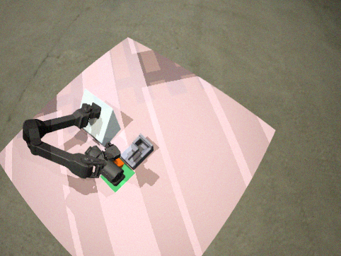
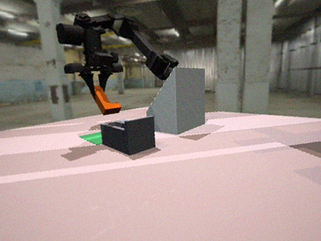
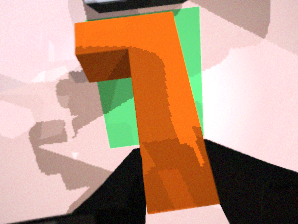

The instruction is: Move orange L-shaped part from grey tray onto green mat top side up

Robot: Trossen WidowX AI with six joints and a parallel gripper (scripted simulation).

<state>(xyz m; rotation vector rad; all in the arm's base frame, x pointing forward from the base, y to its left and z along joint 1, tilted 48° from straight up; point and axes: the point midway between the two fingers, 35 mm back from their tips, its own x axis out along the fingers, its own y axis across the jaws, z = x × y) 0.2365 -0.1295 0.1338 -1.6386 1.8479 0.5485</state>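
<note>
Now: gripper tip 10 mm to the right of the green mat and 160 mm above it. Round my gripper tip: orange L-shaped part (10 mm behind, 30 mm to the left, 30 mm below).
</note>
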